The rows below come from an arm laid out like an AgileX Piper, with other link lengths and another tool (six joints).
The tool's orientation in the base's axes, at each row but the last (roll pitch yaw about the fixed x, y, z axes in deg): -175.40, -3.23, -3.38; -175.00, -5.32, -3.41; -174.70, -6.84, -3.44; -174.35, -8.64, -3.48; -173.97, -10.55, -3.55; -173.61, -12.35, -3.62; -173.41, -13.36, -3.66
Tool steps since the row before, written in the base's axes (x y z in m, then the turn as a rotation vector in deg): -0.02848, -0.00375, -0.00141, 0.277, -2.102, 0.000; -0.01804, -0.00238, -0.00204, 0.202, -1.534, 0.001; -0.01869, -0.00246, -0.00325, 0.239, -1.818, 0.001; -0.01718, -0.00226, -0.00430, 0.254, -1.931, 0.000; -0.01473, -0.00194, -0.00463, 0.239, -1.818, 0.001; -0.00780, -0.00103, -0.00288, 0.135, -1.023, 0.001; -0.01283, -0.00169, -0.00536, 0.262, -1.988, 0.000
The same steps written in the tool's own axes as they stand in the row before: -0.02824, 0.00539, -0.00062, 0.400, 2.077, -0.144; -0.01798, 0.00347, 0.00007, 0.292, 1.516, -0.106; -0.01876, 0.00366, 0.00069, 0.345, 1.796, -0.126; -0.01746, 0.00345, 0.00136, 0.367, 1.908, -0.133; -0.01518, 0.00303, 0.00157, 0.345, 1.796, -0.126; -0.00816, 0.00164, 0.00099, 0.195, 1.011, -0.071; -0.01359, 0.00275, 0.00198, 0.378, 1.965, -0.137
